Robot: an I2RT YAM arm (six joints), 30 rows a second.
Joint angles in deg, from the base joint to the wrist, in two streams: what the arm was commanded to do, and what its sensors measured. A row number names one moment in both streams.
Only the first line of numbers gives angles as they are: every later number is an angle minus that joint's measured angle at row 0.
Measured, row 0:
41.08, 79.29, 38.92, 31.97, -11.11, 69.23
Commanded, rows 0 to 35:
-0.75, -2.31, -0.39, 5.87, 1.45, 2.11
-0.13, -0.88, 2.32, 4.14, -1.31, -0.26
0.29, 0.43, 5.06, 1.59, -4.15, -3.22
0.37, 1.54, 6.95, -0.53, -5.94, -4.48
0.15, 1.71, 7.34, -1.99, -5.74, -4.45
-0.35, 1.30, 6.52, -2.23, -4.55, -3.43
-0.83, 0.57, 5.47, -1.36, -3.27, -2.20
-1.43, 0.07, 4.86, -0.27, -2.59, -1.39
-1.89, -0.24, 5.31, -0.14, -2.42, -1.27
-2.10, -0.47, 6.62, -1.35, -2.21, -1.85
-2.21, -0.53, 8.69, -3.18, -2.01, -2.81
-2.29, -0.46, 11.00, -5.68, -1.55, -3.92
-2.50, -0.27, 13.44, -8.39, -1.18, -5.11
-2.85, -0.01, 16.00, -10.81, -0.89, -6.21
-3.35, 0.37, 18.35, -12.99, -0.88, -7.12
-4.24, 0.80, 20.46, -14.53, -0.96, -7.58
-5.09, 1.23, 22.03, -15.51, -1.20, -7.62
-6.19, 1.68, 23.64, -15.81, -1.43, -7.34
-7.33, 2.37, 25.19, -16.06, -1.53, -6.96
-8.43, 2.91, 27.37, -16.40, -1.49, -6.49
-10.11, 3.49, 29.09, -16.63, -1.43, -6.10
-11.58, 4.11, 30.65, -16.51, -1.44, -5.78
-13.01, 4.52, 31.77, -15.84, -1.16, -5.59
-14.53, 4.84, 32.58, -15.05, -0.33, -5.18
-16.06, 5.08, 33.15, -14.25, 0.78, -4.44
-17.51, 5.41, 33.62, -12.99, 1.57, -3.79
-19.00, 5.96, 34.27, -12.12, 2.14, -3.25
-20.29, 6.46, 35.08, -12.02, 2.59, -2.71
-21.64, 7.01, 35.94, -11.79, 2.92, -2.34
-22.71, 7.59, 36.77, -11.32, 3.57, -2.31
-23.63, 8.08, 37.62, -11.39, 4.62, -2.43
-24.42, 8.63, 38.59, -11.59, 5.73, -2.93
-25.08, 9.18, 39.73, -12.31, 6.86, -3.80
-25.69, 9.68, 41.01, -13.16, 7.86, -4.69
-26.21, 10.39, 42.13, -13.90, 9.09, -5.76
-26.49, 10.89, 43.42, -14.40, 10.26, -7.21
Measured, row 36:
-25.33, 10.12, 36.37, -16.44, 5.24, -3.93
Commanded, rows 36 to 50:
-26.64, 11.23, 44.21, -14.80, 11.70, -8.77
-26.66, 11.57, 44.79, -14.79, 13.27, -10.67
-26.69, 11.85, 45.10, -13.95, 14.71, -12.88
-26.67, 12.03, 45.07, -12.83, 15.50, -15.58
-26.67, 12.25, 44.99, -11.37, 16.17, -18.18
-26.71, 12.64, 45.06, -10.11, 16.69, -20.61
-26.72, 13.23, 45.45, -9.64, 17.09, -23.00
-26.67, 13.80, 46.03, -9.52, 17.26, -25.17
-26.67, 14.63, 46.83, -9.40, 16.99, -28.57
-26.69, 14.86, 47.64, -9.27, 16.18, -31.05
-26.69, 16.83, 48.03, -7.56, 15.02, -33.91
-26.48, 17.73, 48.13, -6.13, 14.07, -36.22
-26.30, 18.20, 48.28, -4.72, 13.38, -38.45
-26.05, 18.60, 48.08, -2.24, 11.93, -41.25
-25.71, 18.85, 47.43, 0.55, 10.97, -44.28
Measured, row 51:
-26.56, 17.35, 45.44, -10.63, 14.22, -30.29
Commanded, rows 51 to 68:
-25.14, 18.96, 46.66, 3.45, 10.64, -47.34
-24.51, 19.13, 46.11, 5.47, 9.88, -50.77
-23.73, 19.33, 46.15, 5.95, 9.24, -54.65
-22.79, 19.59, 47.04, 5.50, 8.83, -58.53
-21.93, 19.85, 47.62, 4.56, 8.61, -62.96
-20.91, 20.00, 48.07, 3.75, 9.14, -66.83
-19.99, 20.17, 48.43, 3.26, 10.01, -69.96
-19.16, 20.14, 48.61, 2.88, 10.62, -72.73
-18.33, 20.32, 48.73, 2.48, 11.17, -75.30
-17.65, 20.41, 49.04, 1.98, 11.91, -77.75
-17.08, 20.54, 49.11, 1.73, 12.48, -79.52
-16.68, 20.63, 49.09, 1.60, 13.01, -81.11
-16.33, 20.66, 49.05, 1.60, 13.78, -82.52
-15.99, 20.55, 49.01, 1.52, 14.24, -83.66
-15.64, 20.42, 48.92, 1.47, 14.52, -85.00
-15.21, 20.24, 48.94, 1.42, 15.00, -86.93
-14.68, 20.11, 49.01, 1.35, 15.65, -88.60
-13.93, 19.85, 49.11, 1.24, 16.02, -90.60
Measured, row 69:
-15.32, 20.74, 45.55, -2.71, 13.09, -79.86
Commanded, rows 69 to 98:
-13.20, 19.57, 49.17, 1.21, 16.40, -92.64
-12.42, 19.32, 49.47, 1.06, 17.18, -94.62
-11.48, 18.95, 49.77, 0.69, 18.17, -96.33
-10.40, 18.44, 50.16, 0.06, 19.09, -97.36
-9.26, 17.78, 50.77, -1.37, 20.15, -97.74
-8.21, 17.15, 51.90, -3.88, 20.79, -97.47
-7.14, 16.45, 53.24, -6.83, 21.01, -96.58
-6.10, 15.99, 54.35, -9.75, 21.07, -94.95
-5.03, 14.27, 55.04, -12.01, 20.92, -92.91
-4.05, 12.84, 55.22, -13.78, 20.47, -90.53
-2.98, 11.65, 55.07, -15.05, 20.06, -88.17
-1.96, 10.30, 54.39, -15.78, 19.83, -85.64
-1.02, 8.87, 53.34, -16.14, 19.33, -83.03
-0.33, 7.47, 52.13, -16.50, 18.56, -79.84
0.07, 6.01, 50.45, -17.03, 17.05, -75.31
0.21, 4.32, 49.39, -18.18, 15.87, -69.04
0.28, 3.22, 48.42, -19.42, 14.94, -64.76
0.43, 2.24, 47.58, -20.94, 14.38, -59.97
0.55, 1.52, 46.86, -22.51, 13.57, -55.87
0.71, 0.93, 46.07, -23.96, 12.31, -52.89
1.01, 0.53, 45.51, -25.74, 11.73, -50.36
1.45, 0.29, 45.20, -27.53, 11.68, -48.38
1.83, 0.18, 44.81, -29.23, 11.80, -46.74
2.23, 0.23, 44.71, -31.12, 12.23, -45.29
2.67, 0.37, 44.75, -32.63, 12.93, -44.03
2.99, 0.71, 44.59, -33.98, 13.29, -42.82
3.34, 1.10, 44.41, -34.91, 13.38, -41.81
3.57, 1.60, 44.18, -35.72, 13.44, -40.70
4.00, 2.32, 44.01, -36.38, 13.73, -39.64
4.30, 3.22, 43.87, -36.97, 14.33, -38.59
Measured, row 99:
2.73, 0.74, 44.45, -32.00, 13.83, -46.97
